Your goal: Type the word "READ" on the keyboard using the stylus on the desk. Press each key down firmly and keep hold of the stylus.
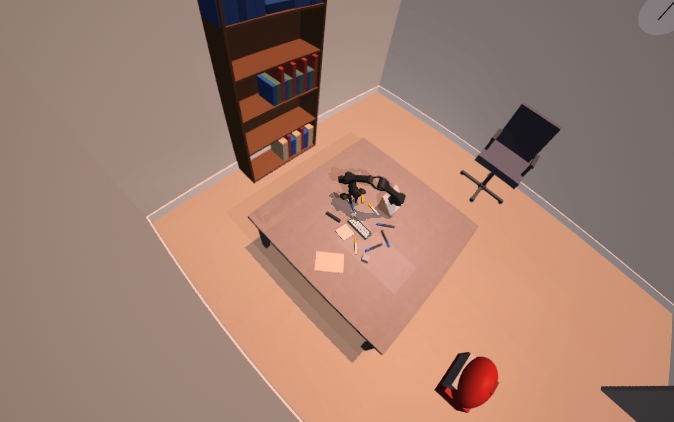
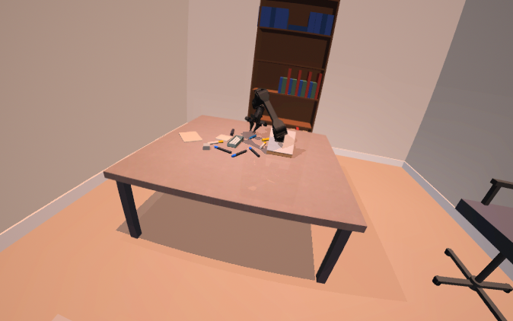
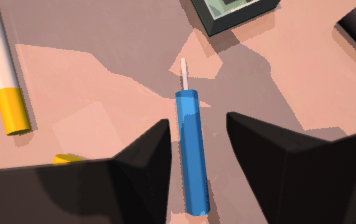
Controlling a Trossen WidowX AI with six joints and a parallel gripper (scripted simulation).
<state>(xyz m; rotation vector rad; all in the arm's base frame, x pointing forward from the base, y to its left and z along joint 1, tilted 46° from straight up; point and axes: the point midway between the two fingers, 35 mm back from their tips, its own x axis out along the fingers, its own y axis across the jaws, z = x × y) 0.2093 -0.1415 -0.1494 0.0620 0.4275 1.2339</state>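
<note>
The blue stylus is 5 cm below my gripper tip and 1 cm to the left of it. Round my gripper tip: yellow pen: 15 cm behind, 5 cm below, 2 cm to the right; grey eraser: 33 cm to the left, 26 cm ahead, 5 cm below; dark cylinder: 17 cm ahead, 5 cm to the right, 5 cm below.
</note>
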